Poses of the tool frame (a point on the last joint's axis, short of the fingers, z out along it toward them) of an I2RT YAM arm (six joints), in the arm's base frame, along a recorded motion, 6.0 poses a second.
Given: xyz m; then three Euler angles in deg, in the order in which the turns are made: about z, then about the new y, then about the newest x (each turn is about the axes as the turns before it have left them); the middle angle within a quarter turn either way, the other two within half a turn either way.
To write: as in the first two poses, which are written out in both.
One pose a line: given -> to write
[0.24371, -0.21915, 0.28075, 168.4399, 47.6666, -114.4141] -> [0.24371, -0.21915, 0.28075, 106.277, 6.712, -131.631]
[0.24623, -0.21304, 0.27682, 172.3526, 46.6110, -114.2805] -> [0.24623, -0.21304, 0.27682, 106.672, 10.071, -133.748]
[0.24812, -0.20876, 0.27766, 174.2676, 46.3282, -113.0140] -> [0.24812, -0.20876, 0.27766, 105.959, 10.920, -134.406]
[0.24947, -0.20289, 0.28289, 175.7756, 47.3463, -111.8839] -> [0.24947, -0.20289, 0.28289, 104.953, 11.831, -133.661]
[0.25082, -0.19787, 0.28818, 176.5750, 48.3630, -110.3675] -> [0.25082, -0.19787, 0.28818, 103.662, 11.750, -132.642]
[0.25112, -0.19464, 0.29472, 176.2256, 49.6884, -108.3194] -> [0.25112, -0.19464, 0.29472, 101.923, 10.176, -130.985]
